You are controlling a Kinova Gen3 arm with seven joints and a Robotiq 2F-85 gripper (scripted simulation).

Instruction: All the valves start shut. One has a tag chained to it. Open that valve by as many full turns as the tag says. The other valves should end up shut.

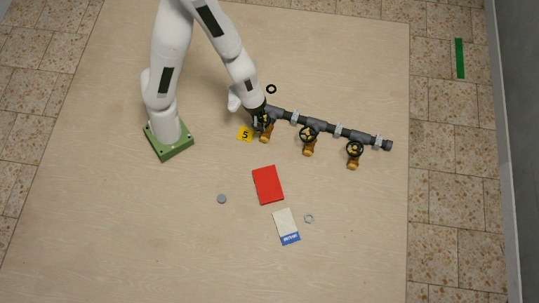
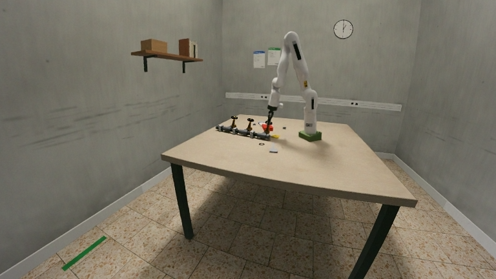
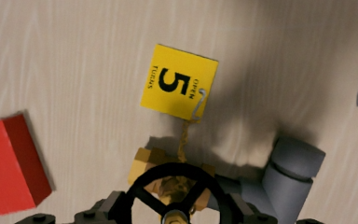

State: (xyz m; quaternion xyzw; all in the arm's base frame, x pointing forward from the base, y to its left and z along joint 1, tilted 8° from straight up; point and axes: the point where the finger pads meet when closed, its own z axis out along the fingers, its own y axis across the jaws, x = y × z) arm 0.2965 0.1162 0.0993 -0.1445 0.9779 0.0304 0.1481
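My hand is 110 mm above the yellow tag, 60 mm past it and 10 mm to the left of it. The rest, counted from my hand: blue card (290 mm to the right, 190 mm ahead, 100 mm below); then red block (180 mm to the right, 100 mm below, 80 mm ahead); then grey disc (270 mm to the right, 100 mm below, 50 mm behind).
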